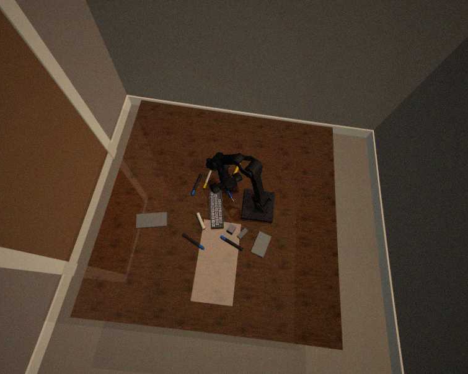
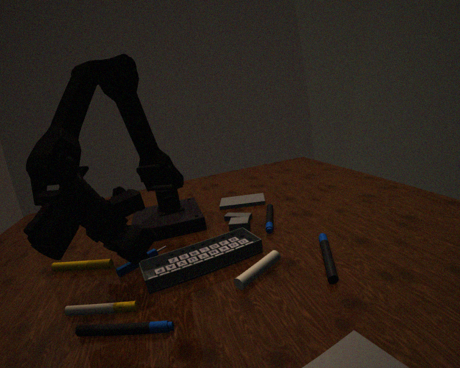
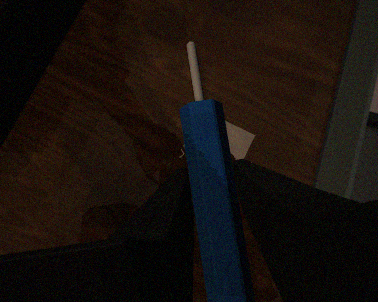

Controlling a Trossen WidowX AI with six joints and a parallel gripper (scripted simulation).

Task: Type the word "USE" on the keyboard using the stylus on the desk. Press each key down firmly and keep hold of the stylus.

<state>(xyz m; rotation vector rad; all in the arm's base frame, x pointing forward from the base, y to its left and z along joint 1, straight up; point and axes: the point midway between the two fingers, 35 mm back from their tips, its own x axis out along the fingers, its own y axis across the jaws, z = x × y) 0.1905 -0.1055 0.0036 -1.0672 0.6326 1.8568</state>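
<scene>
The thin grey tip lies 40 mm to the left of my gripper tip and 20 mm behind it. Also, from my gripper tip: blue stylus (10 mm to the left, 10 mm behind); white-and-yellow marker (130 mm ahead, 70 mm to the right); yellow marker (140 mm to the right, 40 mm behind).
</scene>
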